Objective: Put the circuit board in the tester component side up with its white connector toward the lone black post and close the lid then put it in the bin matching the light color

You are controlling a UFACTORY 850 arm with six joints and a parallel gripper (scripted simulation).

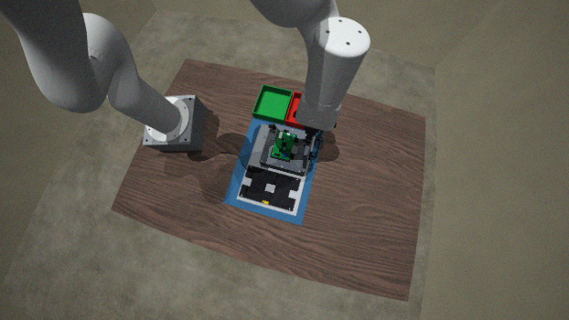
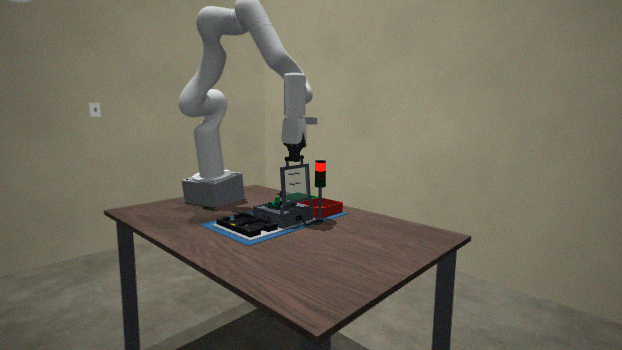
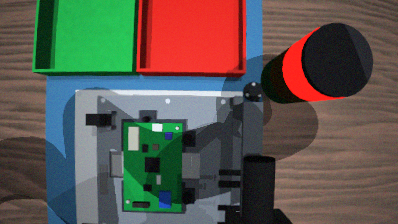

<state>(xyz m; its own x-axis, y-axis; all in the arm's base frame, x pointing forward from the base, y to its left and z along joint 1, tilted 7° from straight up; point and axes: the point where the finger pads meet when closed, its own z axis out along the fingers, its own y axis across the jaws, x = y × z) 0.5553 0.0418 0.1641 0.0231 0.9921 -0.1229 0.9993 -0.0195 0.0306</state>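
The green circuit board lies 8 cm behind my hand and 20 cm below it. From my hand the other things lie so: red bin (3 cm behind, 20 cm to the left, 26 cm below); tester lid (1 cm ahead, 9 cm below); green bin (18 cm behind, 20 cm to the left, 26 cm below).
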